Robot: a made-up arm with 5 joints.
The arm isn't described. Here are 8 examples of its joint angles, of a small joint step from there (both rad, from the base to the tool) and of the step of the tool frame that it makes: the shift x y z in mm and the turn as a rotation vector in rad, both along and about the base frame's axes.
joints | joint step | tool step
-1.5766 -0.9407 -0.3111 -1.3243 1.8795 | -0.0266 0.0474 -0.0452 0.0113 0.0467 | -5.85 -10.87 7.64 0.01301 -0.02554 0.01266
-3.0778 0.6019 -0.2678 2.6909 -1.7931 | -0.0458 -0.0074 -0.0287 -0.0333 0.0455 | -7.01 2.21 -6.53 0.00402 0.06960 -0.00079
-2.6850 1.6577 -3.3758 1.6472 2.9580 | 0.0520 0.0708 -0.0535 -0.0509 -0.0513 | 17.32 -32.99 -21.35 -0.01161 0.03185 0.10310
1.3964 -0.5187 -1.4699 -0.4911 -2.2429 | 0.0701 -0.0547 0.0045 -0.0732 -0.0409 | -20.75 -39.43 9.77 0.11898 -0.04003 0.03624
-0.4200 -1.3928 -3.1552 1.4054 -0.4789 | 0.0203 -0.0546 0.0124 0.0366 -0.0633 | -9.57 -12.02 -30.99 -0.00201 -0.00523 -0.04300
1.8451 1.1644 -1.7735 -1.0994 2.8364 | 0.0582 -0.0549 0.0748 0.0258 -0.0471 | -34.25 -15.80 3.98 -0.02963 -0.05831 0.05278
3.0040 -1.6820 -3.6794 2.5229 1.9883 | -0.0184 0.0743 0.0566 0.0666 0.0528 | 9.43 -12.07 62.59 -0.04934 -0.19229 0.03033
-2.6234 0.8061 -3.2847 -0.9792 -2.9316 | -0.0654 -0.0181 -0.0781 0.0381 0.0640 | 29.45 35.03 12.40 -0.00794 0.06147 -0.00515
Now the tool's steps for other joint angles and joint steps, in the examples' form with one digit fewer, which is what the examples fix.
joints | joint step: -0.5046 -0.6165 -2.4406 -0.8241 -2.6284 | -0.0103 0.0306 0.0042 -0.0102 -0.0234
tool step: 20.5 -8.1 8.1 0.0256 0.0139 -0.0278
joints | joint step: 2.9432 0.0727 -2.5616 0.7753 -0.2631 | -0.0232 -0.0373 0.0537 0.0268 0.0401
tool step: 1.2 7.5 -4.4 -0.0479 -0.0339 -0.0183
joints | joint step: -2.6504 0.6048 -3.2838 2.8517 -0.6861 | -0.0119 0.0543 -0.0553 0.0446 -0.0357
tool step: -5.8 1.6 -12.9 0.0142 -0.0418 0.0231
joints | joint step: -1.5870 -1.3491 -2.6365 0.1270 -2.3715 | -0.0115 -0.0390 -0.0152 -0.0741 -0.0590
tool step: 8.7 15.8 -45.4 -0.1292 -0.0387 -0.0534
